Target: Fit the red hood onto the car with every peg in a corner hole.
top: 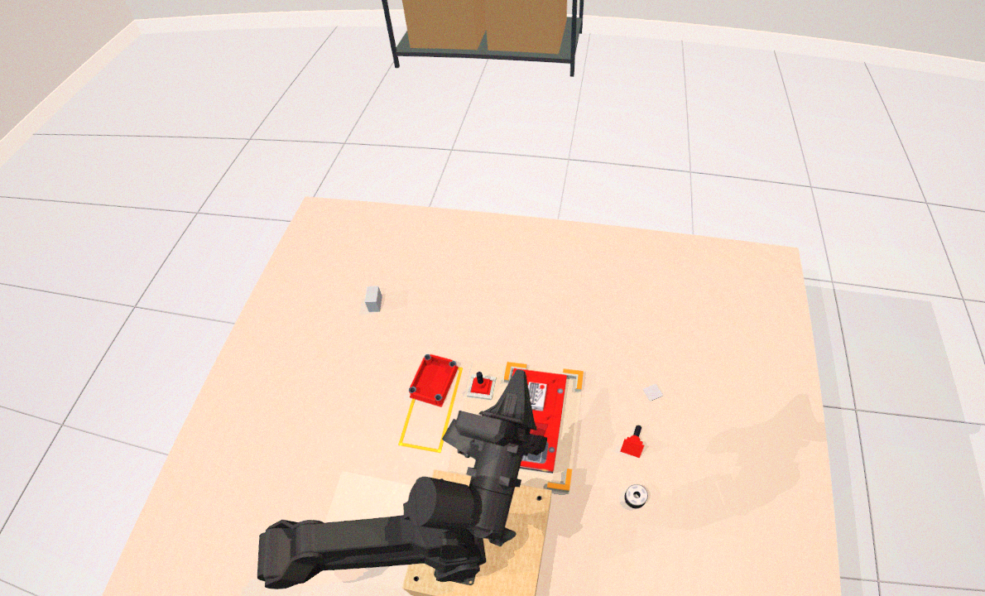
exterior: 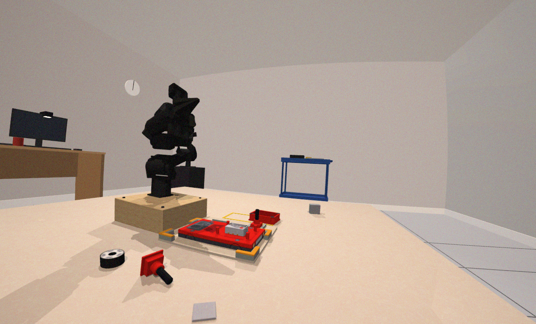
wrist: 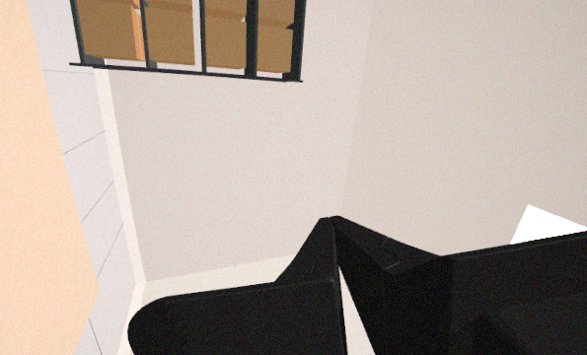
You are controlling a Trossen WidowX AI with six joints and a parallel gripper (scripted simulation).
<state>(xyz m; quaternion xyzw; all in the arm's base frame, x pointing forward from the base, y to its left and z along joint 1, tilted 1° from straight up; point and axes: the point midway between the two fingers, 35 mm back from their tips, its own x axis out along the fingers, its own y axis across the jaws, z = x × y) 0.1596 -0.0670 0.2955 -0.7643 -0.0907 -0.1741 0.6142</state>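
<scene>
Now: the red hood 370 mm below my gripper tip, 220 mm to the left of it and 150 mm ahead of it. From my gripper tip the other things lie so: orange-cornered jig (360 mm below, 100 mm ahead, 20 mm to the left); then grey engine block (350 mm below, 140 mm ahead, 10 mm to the left); then black-and-white wheel (370 mm below, 210 mm to the right, 20 mm behind).
</scene>
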